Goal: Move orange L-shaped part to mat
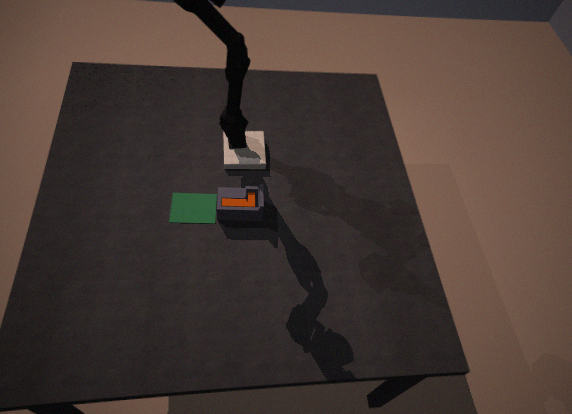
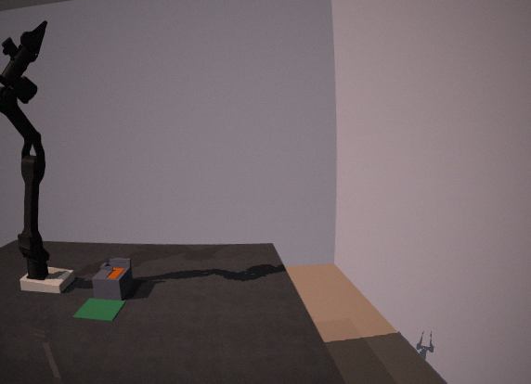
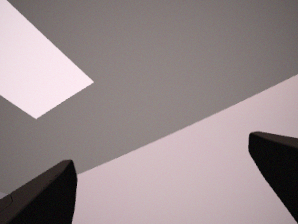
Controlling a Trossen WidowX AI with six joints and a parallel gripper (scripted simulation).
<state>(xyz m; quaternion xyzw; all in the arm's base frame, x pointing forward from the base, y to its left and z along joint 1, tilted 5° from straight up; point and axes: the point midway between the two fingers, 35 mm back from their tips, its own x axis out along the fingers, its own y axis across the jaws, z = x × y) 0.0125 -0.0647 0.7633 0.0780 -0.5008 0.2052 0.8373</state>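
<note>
Right now the orange L-shaped part is 200 mm ahead of my gripper tip, 80 mm to the left of it and 770 mm below it. The rest, counted from my gripper tip: green mat (180 mm ahead, 90 mm to the right, 840 mm below).
</note>
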